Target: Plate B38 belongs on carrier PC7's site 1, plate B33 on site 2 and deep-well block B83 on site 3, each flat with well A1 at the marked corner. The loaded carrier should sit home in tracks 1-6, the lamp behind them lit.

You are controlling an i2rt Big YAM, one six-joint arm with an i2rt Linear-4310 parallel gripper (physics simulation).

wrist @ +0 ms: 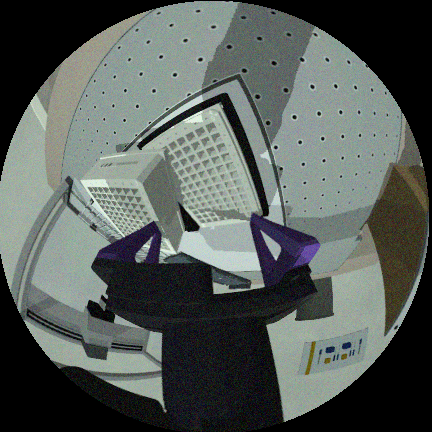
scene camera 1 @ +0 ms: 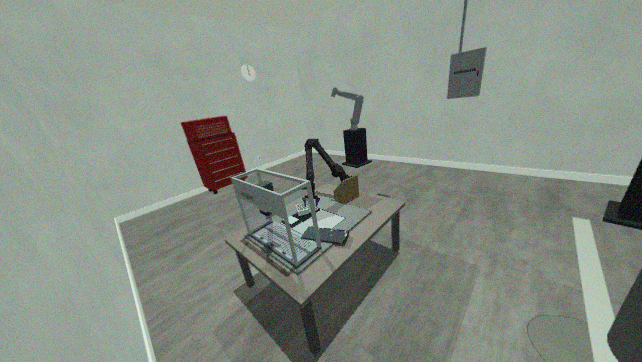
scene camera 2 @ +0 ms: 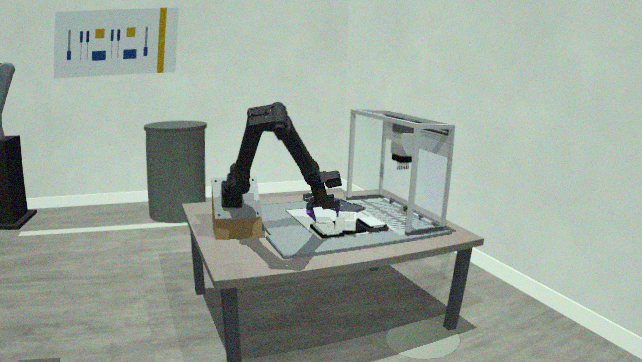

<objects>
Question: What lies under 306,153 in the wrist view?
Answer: A grey perforated mat.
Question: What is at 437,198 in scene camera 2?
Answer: A clear enclosure.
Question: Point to a clear enclosure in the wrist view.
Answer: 62,271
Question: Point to a dark carrier plate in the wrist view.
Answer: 220,276
</objects>
